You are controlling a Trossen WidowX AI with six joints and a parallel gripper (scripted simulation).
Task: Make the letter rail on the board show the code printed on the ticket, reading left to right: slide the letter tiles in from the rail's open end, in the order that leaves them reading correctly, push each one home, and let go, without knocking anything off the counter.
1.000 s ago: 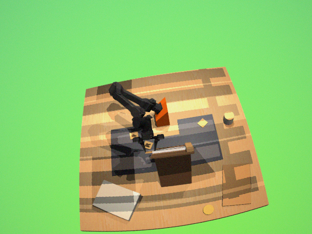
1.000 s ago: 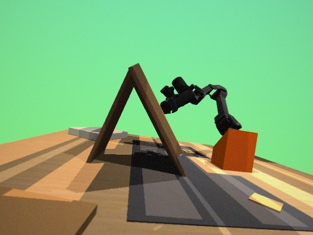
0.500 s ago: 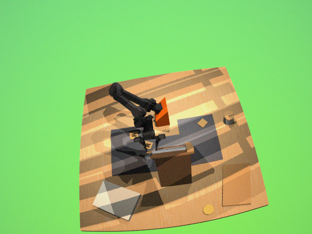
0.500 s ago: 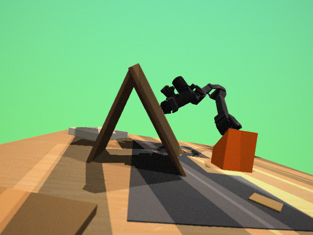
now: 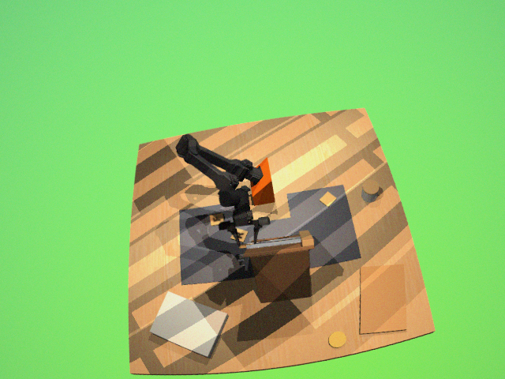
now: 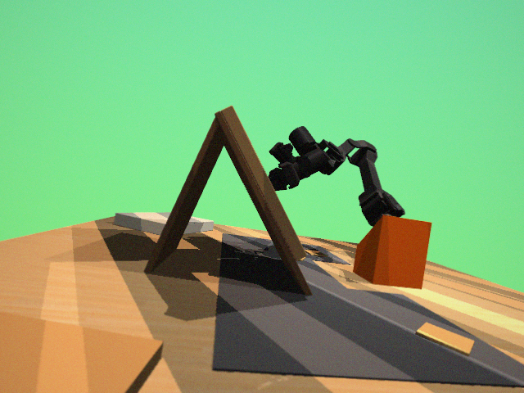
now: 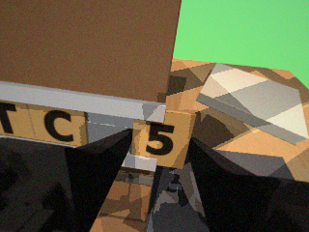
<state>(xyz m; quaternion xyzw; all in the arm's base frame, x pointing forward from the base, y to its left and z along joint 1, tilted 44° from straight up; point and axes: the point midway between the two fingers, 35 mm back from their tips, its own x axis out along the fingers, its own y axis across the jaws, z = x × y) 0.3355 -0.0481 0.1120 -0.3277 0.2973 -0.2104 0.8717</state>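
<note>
Now: gripper tip 30 mm past the white ticket, 130 mm to the right of it and 80 mm above it. The rest, counted from my gripper tip: dark mat (150 mm behind, 90 mm to the left, 170 mm below); flat tan slab (340 mm ahead, 470 mm to the left, 160 mm below).
</note>
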